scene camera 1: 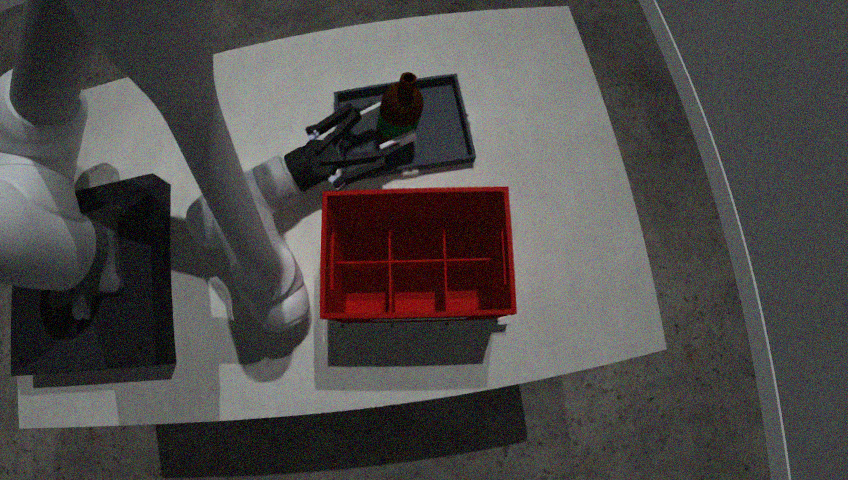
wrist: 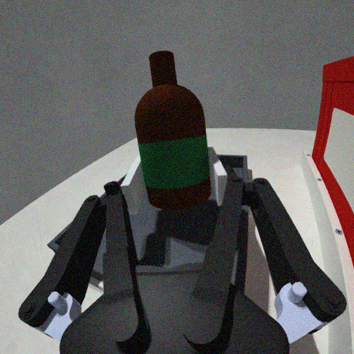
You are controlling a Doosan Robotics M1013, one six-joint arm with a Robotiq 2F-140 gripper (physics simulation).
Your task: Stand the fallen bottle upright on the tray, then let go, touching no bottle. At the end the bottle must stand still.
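Frame: origin at the arm's base, x ahead, y left, z up, level; millimetres.
Where they show: arm's base, origin of the base link: point(scene camera 1: 85, 256).
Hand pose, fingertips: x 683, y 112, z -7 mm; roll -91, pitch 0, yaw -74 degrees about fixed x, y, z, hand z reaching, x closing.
Observation:
Each offset is from my fingertips to the top centre of the thing. "pt": to the spot under its first point. Level surfaces: height alone.
The brown bottle with a green label band {4 mm back, 1 mm right, 122 mm up} point(scene camera 1: 401, 107) point(wrist: 172, 160) is near upright, neck up, with a slight lean in the wrist view. My gripper point(scene camera 1: 386, 126) point(wrist: 175, 162) is shut on its lower part, with one pale finger pad on each side. The bottle is over the left part of the dark grey tray {pt 73 mm ahead, 9 mm right, 58 mm down} point(scene camera 1: 443, 127) point(wrist: 236, 161). A dark shadow lies on the tray near the bottle's base. Whether the base touches the tray cannot be told.
A red crate with compartments {39 mm back, 272 mm right, 112 mm up} point(scene camera 1: 416, 190) point(wrist: 336, 73) stands beside the tray, below it in the scene view and at the right in the wrist view. Both are on the pale table {63 mm down} point(scene camera 1: 571, 237) point(wrist: 280, 145). A dark block point(scene camera 1: 148, 237) is at the left, under the arm.

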